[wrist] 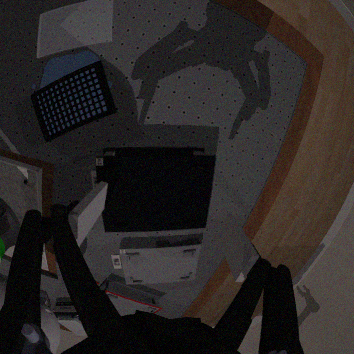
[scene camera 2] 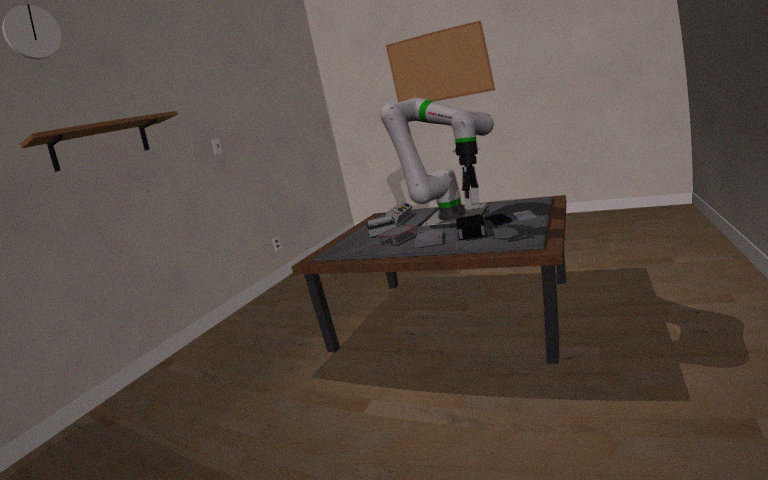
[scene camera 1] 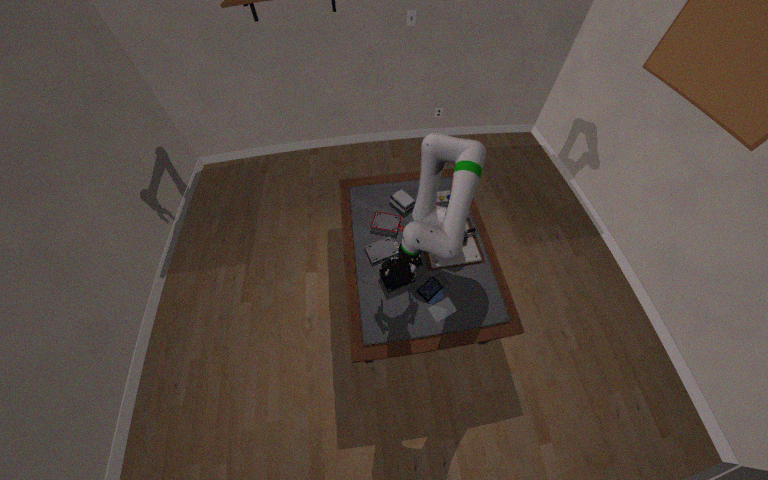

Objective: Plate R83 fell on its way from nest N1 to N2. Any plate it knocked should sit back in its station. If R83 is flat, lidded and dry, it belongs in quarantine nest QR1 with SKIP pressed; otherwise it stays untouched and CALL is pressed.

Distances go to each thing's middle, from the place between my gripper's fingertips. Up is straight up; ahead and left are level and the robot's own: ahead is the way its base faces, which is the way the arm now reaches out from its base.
Scene:
Now: hand 150 mm past the dark well plate (wrist: 83, 95), 100 mm to the right of it and 120 mm above it. From my hand the other things lie so: grey station N2 (wrist: 158, 261): 30 mm ahead, 210 mm to the right, 110 mm below.

